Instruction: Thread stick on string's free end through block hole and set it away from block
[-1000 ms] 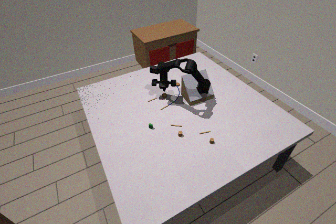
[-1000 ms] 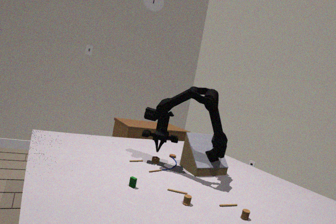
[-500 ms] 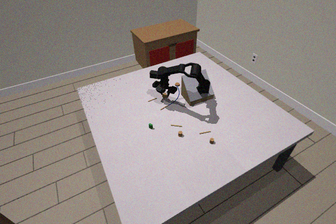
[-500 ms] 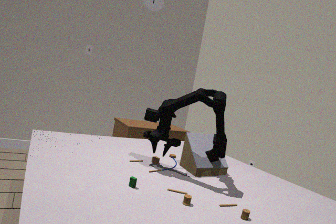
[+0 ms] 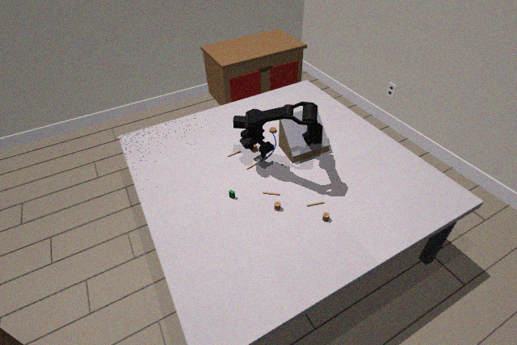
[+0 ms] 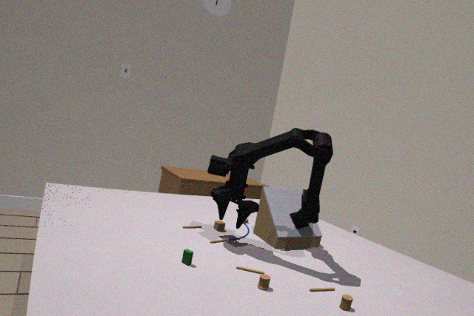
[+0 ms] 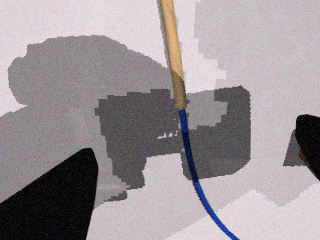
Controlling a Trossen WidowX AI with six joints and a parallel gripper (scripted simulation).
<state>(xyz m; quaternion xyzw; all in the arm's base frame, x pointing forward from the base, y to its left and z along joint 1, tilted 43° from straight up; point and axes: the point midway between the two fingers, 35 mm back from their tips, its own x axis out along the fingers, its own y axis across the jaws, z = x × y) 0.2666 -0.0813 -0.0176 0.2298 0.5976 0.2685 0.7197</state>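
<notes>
My gripper tip is now 40 mm past the wooden block, 100 mm to the left of it and 50 mm above it. Also, from my gripper tip: green cube 220 mm ahead, 130 mm to the left, 40 mm below; round wooden button 220 mm behind, 180 mm to the right, 50 mm below.
</notes>
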